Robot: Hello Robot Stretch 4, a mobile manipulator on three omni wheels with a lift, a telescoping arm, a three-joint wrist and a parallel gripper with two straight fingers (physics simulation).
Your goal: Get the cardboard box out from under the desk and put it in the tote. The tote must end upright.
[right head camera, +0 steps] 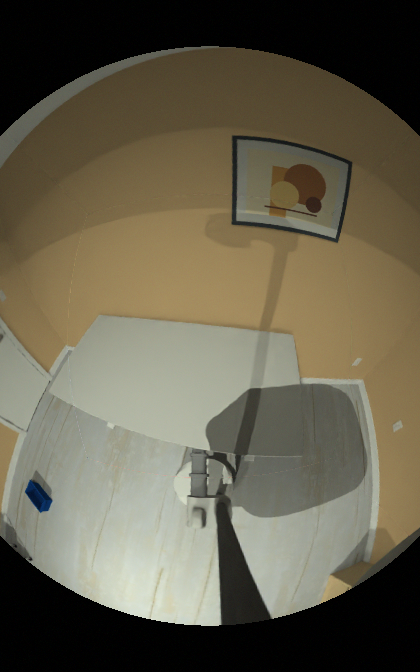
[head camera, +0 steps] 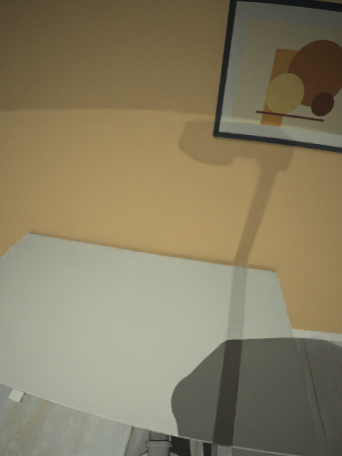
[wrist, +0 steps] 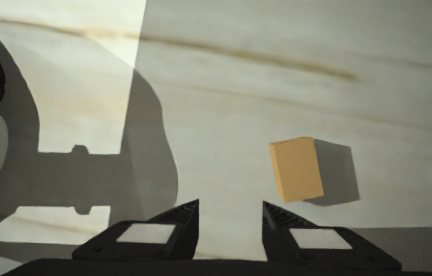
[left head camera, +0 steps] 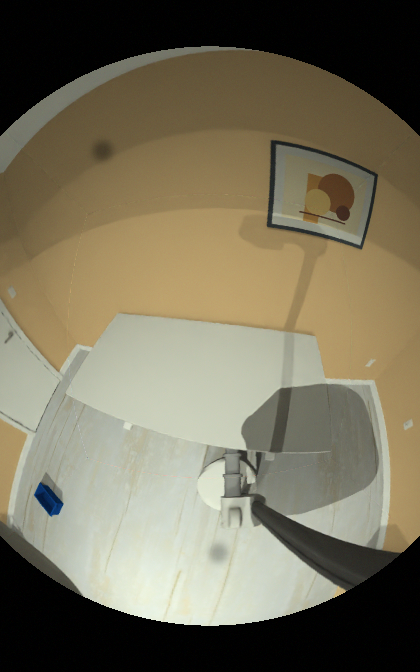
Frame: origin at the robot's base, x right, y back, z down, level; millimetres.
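Where they show: gripper, fingertip midpoint: point(wrist: 230, 219).
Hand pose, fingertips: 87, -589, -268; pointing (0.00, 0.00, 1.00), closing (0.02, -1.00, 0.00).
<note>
After its pixels a point has its place, as x, y, z.
The small tan cardboard box point(wrist: 299, 170) @(93, -696, -24) lies on the floor in the wrist view, right of centre, with its shadow to its right. My gripper point(wrist: 230, 219) @(87, -589, -268) is open and empty; the box is beyond and to the right of its right finger, not touching. In the head views the desk point(head camera: 125, 325) @(-149, -555, -693) point(left head camera: 190, 380) @(-209, -554, -693) point(right head camera: 165, 380) hides the box and my gripper, and my arm point(left head camera: 232, 475) @(0, -77, -620) point(right head camera: 199, 475) reaches in at the desk's front edge. The blue tote point(left head camera: 49, 499) @(-1672, 617, 24) point(right head camera: 38, 496) stands on the floor at the far left, its open top facing up.
A white desk foot point(head camera: 16, 395) point(left head camera: 128, 426) point(right head camera: 110, 425) sticks out at the desk's left front. A tan object point(right head camera: 345, 582) stands at the lower right in the right head view. A white door point(left head camera: 22, 380) @(-2073, -484, -454) is at the left. A framed picture point(head camera: 285, 95) @(411, -939, -1510) hangs on the wall behind the desk.
</note>
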